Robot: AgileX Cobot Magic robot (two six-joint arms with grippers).
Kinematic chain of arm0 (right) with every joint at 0, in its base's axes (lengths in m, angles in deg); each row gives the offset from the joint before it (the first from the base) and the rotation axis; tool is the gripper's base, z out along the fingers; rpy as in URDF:
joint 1: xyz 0 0 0.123 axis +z
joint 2: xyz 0 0 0 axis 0.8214 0.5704 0
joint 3: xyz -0.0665 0.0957 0.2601 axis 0.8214 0.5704 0
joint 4: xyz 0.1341 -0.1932 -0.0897 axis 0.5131 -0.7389 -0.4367
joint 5: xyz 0 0 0 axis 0.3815 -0.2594 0.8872
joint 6: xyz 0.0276 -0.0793 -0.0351 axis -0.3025 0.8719 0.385
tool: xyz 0 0 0 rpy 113.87 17.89 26.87
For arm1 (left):
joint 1: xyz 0 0 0.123 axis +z
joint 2: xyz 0 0 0 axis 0.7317 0.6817 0
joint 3: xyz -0.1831 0.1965 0.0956 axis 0.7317 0.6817 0
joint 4: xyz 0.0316 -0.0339 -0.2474 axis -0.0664 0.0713 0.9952
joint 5: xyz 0 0 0 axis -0.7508 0.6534 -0.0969
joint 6: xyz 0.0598 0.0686 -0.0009 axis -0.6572 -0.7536 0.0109
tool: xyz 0 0 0 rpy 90.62 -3.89 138.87
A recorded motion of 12 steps. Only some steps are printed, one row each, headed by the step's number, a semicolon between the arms.
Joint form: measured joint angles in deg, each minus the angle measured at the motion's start. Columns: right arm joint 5, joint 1, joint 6, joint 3, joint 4, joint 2; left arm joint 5, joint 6, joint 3, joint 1, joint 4, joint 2.
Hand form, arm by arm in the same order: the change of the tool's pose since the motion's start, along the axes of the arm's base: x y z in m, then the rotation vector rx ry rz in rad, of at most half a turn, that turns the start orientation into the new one. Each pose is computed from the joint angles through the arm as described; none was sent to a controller.
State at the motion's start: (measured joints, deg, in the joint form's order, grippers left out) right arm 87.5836 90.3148 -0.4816 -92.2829 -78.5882 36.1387; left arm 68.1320 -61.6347 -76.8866 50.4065 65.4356 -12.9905
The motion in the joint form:
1: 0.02 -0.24 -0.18 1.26 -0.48 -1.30; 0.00 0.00 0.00 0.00 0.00 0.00
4: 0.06 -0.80 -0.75 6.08 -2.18 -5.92; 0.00 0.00 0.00 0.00 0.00 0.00
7: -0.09 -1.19 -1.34 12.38 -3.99 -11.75; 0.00 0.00 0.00 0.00 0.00 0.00
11: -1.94 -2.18 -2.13 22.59 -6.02 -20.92; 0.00 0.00 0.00 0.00 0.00 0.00
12: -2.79 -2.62 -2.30 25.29 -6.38 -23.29; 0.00 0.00 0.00 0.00 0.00 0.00
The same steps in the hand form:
1: -0.0040 -0.0054 0.0014 -0.0039 -0.0030 -0.0105; 0.0000 0.0000 0.0000 0.0000 0.0000 0.0000
4: -0.0193 -0.0228 0.0038 -0.0214 -0.0100 -0.0420; 0.0000 0.0000 0.0000 0.0000 0.0000 0.0000
7: -0.0400 -0.0425 0.0033 -0.0410 -0.0168 -0.0715; 0.0000 0.0000 0.0000 0.0000 0.0000 0.0000
11: -0.0711 -0.0719 -0.0028 -0.0504 -0.0406 -0.1142; 0.0000 0.0000 0.0000 0.0000 0.0000 0.0000
12: -0.0786 -0.0793 -0.0054 -0.0483 -0.0500 -0.1262; 0.0000 0.0000 0.0000 0.0000 0.0000 0.0000

